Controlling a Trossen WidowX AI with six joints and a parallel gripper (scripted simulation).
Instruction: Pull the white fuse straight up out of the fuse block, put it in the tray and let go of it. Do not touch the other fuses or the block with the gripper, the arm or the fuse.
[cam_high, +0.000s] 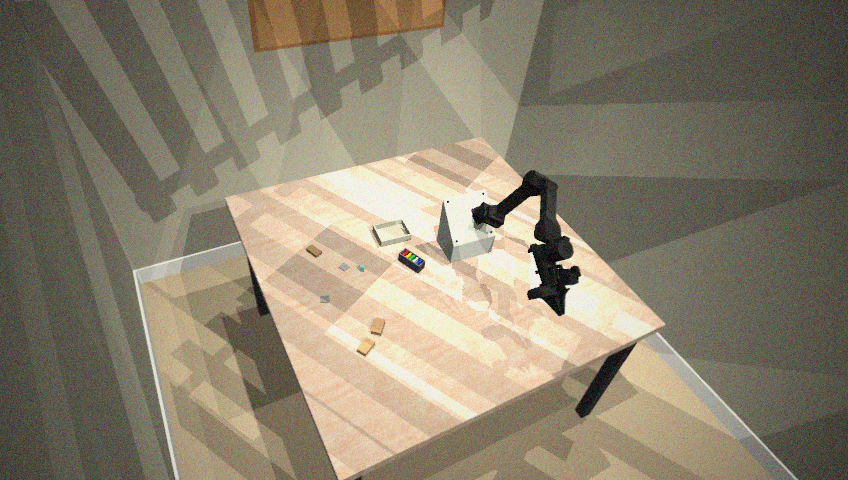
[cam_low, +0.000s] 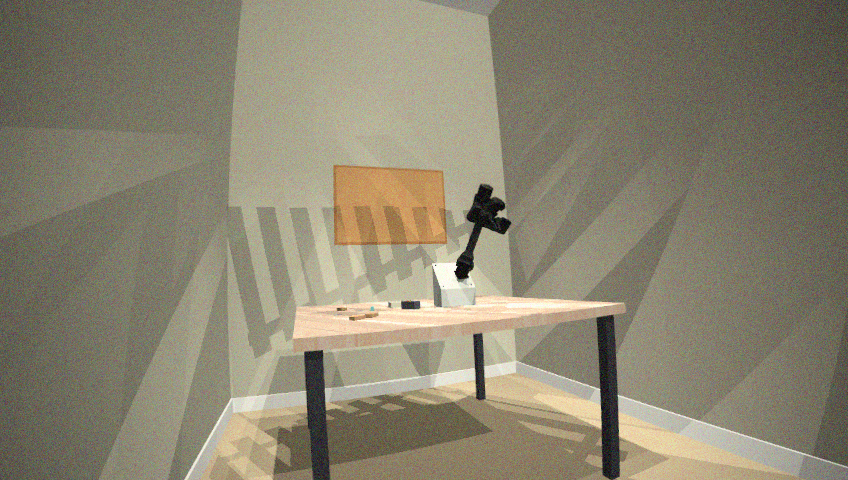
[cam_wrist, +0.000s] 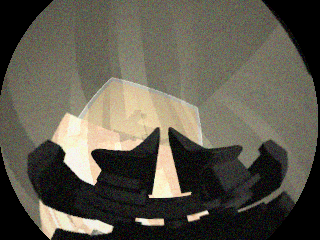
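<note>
My gripper tip is 780 mm to the left of the white tray, 310 mm above it and 140 mm short of it.
</note>
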